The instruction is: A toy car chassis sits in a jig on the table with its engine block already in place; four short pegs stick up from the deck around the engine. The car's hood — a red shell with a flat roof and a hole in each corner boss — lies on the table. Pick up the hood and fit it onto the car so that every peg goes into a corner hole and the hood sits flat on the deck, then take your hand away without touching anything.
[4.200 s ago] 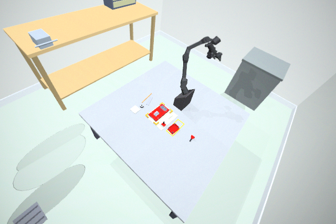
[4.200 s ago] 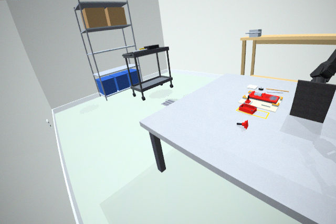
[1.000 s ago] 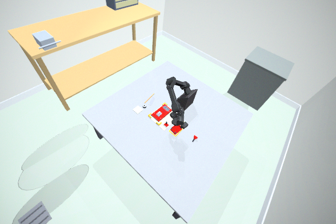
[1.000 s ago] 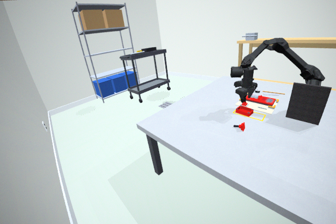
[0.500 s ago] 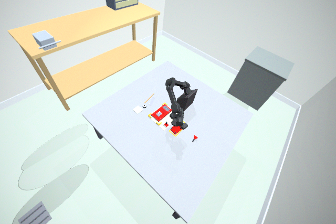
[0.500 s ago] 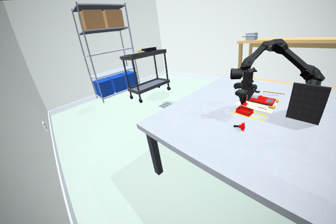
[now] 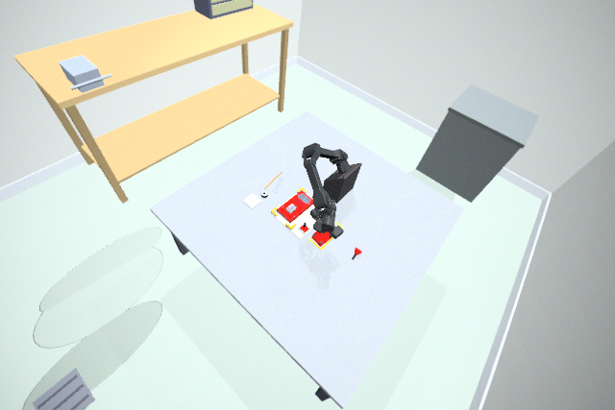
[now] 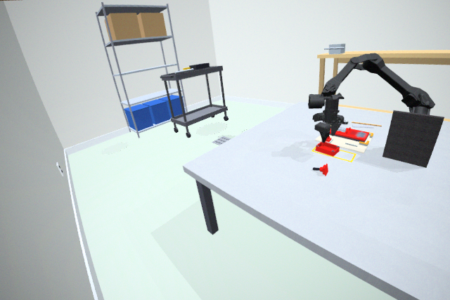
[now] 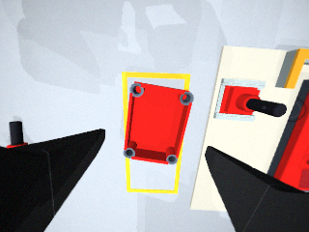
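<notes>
Now: the red hood 6 cm below my gripper tip. From my gripper tip the other things lie so: wheel (2 cm ahead, 41 cm to the right, 6 cm below); grey engine block (22 cm to the right, 4 cm below); grey holder (3 cm ahead, 10 cm to the right, 3 cm below).
</notes>
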